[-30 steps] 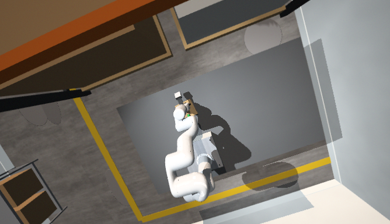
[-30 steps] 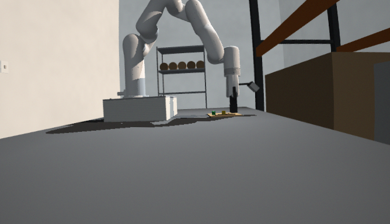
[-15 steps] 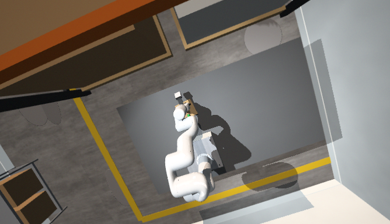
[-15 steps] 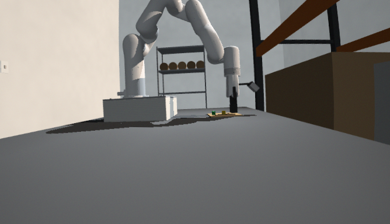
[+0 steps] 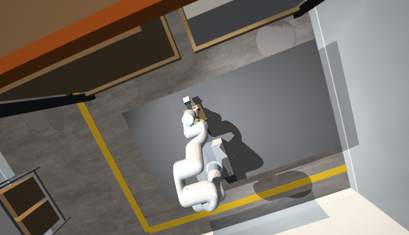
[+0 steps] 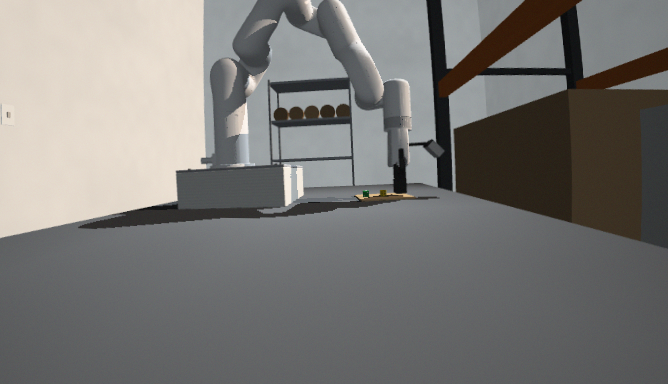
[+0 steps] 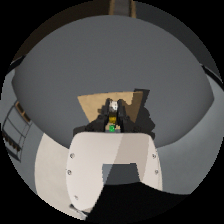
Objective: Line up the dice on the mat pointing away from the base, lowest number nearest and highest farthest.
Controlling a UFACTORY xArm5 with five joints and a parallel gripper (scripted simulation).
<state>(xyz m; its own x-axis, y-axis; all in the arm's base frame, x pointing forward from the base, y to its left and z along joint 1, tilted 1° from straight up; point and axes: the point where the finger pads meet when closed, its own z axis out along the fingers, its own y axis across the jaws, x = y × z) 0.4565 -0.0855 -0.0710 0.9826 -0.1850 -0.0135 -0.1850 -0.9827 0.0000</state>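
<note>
Now: the white die 1 cm below my hand. Round my hand: yellow die: 5 cm behind, 2 cm below, 1 cm to the left; then green die: 9 cm behind, 2 cm to the left, 2 cm below; then tan mat: 5 cm behind, 3 cm below, 1 cm to the left.
</note>
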